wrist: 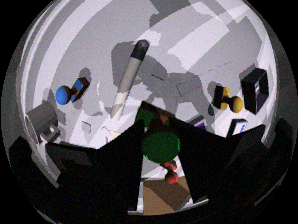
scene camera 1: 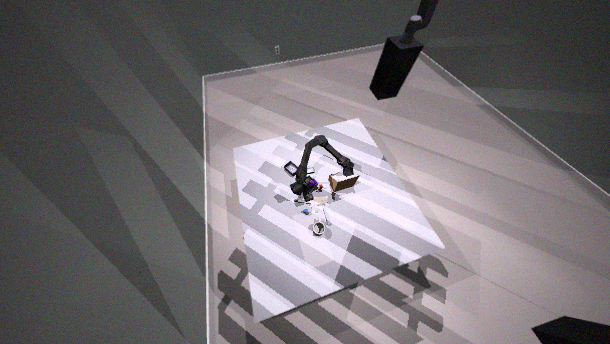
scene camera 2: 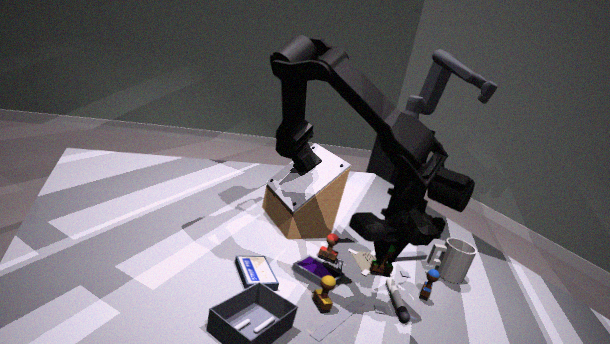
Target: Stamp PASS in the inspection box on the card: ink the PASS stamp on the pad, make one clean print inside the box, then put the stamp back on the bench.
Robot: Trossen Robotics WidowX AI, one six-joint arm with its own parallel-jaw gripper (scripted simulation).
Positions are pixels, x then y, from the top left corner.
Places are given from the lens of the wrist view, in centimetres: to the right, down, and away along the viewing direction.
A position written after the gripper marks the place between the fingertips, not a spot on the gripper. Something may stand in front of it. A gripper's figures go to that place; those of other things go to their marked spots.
gripper [wrist: 156,123]: 1, 1, 10
green-knobbed stamp [wrist: 160,144]: 1, 2, 6
grey tray [wrist: 255,86]: 30, -8, 15
marker [wrist: 142,46]: -1, -9, 12
The marked spots on the grey tray and the marker are 31 cm apart.
